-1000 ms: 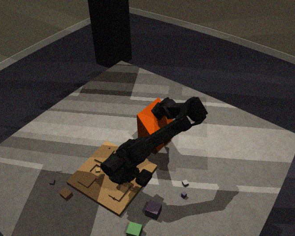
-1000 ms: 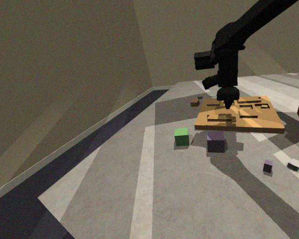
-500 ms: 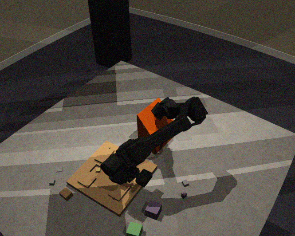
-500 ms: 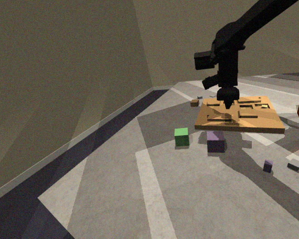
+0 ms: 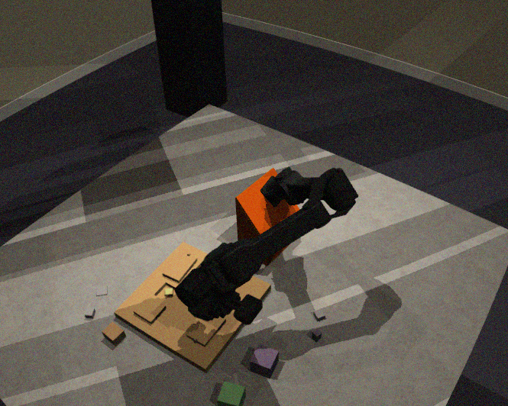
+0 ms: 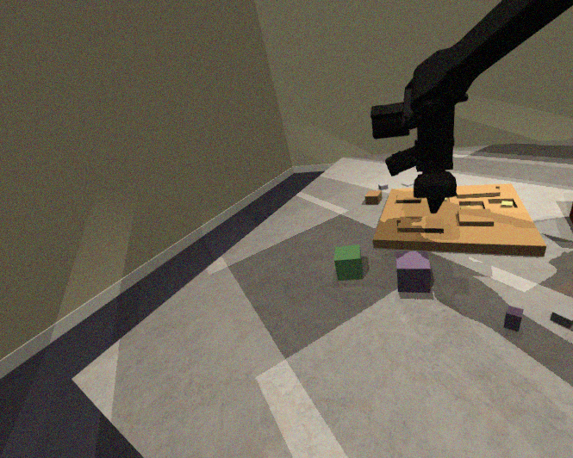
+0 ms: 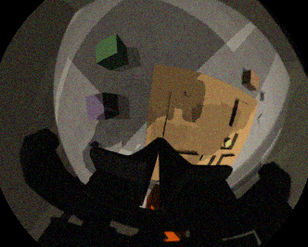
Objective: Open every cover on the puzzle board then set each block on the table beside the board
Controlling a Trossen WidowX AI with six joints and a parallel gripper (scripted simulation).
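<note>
The tan puzzle board lies 2 cm behind my gripper tip, 13 cm to the right of it and 5 cm below it. Also, from my gripper tip: small purple block 10 cm behind, 20 cm to the left, 6 cm below; green cube 15 cm ahead, 12 cm to the left, 5 cm below; purple cube 3 cm ahead, 13 cm to the left, 5 cm below.
</note>
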